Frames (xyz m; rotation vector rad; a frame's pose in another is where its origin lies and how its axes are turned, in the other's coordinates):
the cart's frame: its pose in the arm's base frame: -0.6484 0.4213 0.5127 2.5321 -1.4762 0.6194
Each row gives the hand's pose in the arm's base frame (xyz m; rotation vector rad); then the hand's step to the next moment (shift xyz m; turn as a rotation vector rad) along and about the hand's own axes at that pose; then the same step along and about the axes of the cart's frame.
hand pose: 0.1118 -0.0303 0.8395 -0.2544 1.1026 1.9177
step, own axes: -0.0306 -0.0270 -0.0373 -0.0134 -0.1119 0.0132
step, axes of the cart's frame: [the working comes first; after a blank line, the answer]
step, axes of the arm's base frame: 0.0302 -0.0413 -0.0210 0.0975 0.0264 -0.0516

0.0372 -0.0033 0.0408 -0.0006 -0.0930 0.0650
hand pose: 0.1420 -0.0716 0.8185 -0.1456 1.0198 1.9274
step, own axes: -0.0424 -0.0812 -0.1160 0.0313 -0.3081 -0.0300
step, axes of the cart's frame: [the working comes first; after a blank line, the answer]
step, axes of the arm's base frame: 0.0532 -0.0911 -0.1035 0.2106 0.0718 -0.2175

0.0523 0.0087 0.1380 -0.0576 -0.1998 0.2314
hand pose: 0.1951 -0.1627 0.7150 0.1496 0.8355 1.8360
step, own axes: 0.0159 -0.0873 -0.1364 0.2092 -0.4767 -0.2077
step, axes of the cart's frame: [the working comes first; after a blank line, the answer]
step, axes of the arm's base frame: -0.0032 -0.0340 -0.1591 0.1814 0.1733 -0.5012

-0.0409 0.0327 0.1541 -0.2702 -0.2035 0.4469
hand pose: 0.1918 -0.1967 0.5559 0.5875 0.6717 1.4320
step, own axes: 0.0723 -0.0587 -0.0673 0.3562 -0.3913 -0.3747
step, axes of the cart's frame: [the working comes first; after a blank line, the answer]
step, axes of the arm's base frame: -0.0070 0.0665 -0.0935 0.0044 0.3199 -0.5639

-0.0953 -0.0202 0.0609 -0.4900 -0.1207 0.4071
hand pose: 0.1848 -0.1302 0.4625 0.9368 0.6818 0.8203
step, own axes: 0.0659 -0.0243 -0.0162 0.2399 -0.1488 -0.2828
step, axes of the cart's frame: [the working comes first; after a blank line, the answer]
step, axes of the arm's base frame: 0.0287 0.0537 -0.0386 -0.0561 0.2679 -0.2911

-0.0467 -0.0488 0.0253 -0.3602 -0.0643 0.1606
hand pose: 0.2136 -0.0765 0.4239 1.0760 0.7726 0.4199
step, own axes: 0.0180 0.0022 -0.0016 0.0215 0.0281 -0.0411
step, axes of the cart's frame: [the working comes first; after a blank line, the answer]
step, axes of the arm's base frame: 0.0110 0.0137 -0.0048 -0.0144 0.0518 0.0072

-0.0082 -0.0160 0.0030 -0.0446 -0.0145 -0.0273
